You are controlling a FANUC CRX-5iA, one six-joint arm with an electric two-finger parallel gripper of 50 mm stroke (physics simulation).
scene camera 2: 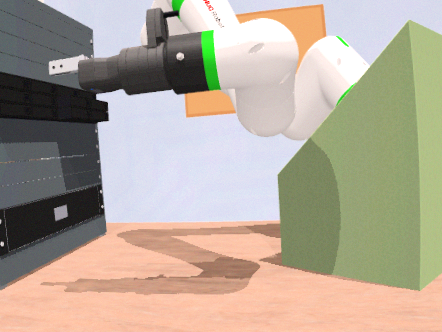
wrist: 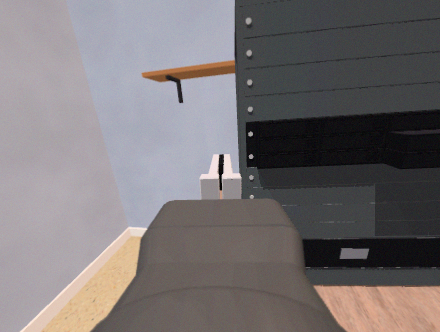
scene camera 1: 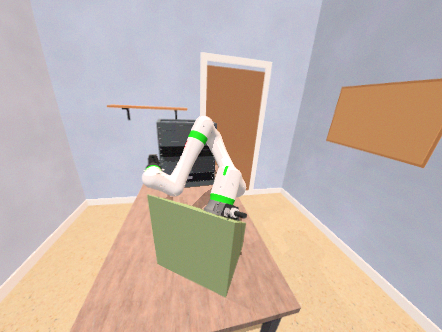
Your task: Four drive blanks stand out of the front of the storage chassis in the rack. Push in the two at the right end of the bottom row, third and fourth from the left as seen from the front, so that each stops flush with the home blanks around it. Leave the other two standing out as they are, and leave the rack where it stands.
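Places are measured from the arm's base along level axes (x right, y back, z down), in centimetres.
Where they show: gripper, between the fingertips: (scene camera 2: pixel 51 69) (wrist: pixel 221 165); arm's base, origin of its link: (scene camera 1: pixel 217 214).
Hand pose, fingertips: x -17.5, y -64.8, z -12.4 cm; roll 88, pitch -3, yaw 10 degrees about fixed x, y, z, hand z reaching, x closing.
Observation:
Each offset is from my fingertips to the top centre of the thing. "*": to the spot under its first point. Level surfaces: height alone.
The grey rack (scene camera 1: pixel 172 132) (scene camera 2: pixel 80 42) (wrist: pixel 340 55) stands upright at the table's far end. Its black storage chassis {* dx +16.8, dy -12.0, dz +1.4 cm} (scene camera 1: pixel 172 151) (scene camera 2: pixel 30 102) (wrist: pixel 320 145) spans the front at mid-height. A dark drive blank section {* dx +32.0, dy -4.9, dz +3.3 cm} (wrist: pixel 417 152) juts forward from the chassis at the right of the wrist view; the separate blanks in it cannot be told apart. My gripper (scene camera 2: pixel 51 67) (wrist: pixel 221 165) is shut and empty. Its pale fingers point towards the rack side, at about chassis height, and appear just left of the rack's left post in the wrist view. Scene camera 1 does not show the fingertips.
A green angled block (scene camera 1: pixel 190 245) (scene camera 2: pixel 370 175) stands on the wooden table {dz +39.3 cm} (scene camera 1: pixel 125 280) (scene camera 2: pixel 200 310) (wrist: pixel 380 305), nearer scene camera 1. A lower black unit (scene camera 2: pixel 30 225) (wrist: pixel 400 252) with a pale label sits in the rack. A wall shelf (scene camera 1: pixel 145 107) (wrist: pixel 200 71) hangs behind, to the left.

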